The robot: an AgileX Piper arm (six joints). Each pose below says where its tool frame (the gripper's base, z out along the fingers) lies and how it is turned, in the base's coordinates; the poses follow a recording.
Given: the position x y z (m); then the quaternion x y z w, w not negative.
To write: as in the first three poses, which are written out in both.
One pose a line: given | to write
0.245 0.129 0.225 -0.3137 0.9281 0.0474 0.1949 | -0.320 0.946 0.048 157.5 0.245 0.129 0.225
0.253 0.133 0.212 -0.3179 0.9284 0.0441 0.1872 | -0.324 0.945 0.045 158.4 0.253 0.133 0.212
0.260 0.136 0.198 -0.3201 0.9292 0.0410 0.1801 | -0.325 0.945 0.042 159.2 0.260 0.136 0.198
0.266 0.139 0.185 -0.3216 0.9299 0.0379 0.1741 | -0.327 0.944 0.038 159.9 0.266 0.139 0.185
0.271 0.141 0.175 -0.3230 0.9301 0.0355 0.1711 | -0.328 0.944 0.036 160.3 0.271 0.141 0.175
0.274 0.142 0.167 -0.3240 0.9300 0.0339 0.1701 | -0.329 0.944 0.034 160.4 0.274 0.142 0.167
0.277 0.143 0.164 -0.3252 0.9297 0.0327 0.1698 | -0.330 0.943 0.033 160.4 0.277 0.143 0.164
